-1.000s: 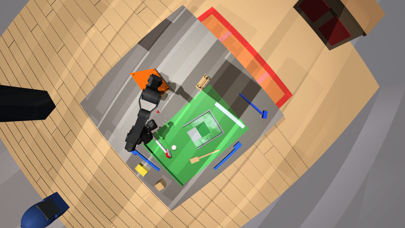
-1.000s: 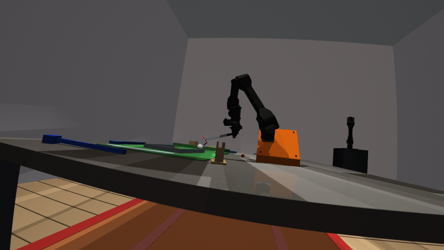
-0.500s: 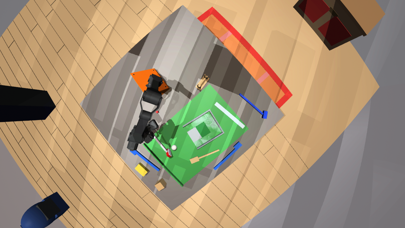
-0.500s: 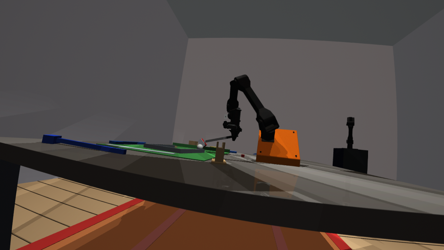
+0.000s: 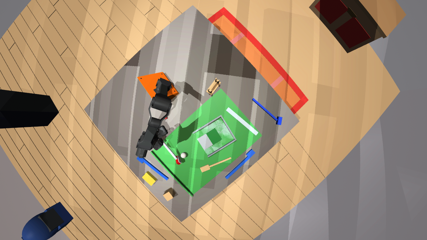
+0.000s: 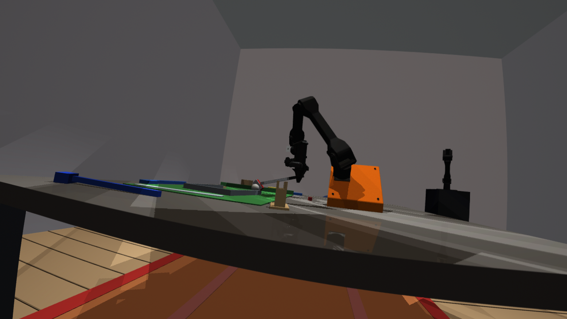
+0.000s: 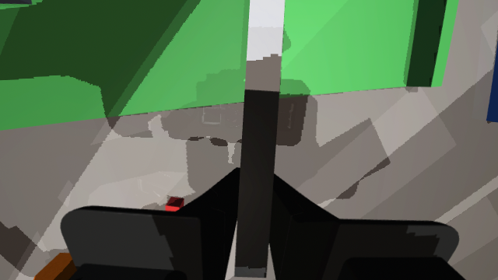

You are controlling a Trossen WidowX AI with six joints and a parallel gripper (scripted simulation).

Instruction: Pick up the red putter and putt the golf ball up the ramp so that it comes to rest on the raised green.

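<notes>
Now: gripper tip 9 cm to the right of the small red cube, 8 cm past it and 7 cm above it. The rest, counted from my gripper tip: white golf ball 23 cm ahead, 5 cm below, 2 cm to the left; red putter 12 cm ahead, 1 cm to the right, 1 cm below; yellow block 33 cm to the right, 20 cm ahead, 6 cm below.
</notes>
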